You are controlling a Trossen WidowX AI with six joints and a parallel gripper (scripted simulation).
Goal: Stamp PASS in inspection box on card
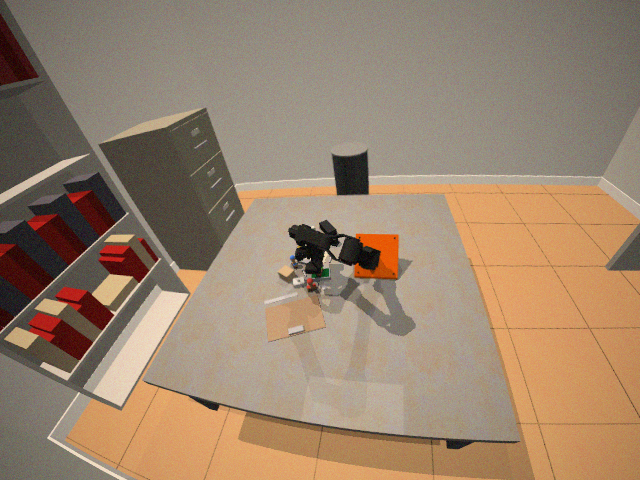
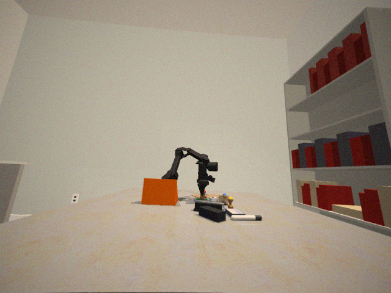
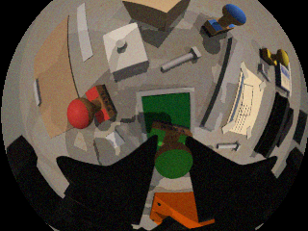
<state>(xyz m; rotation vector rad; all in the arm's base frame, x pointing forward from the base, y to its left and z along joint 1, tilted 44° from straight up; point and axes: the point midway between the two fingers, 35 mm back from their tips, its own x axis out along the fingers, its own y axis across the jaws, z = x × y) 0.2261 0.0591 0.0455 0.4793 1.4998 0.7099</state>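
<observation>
My gripper tip is 1 cm above the green-knobbed stamp. Also, from my gripper tip: red-knobbed stamp (8 cm to the left, 2 cm below, 1 cm ahead); then green ink pad (4 cm below); then cream card (12 cm to the right, 5 cm ahead, 4 cm below).
</observation>
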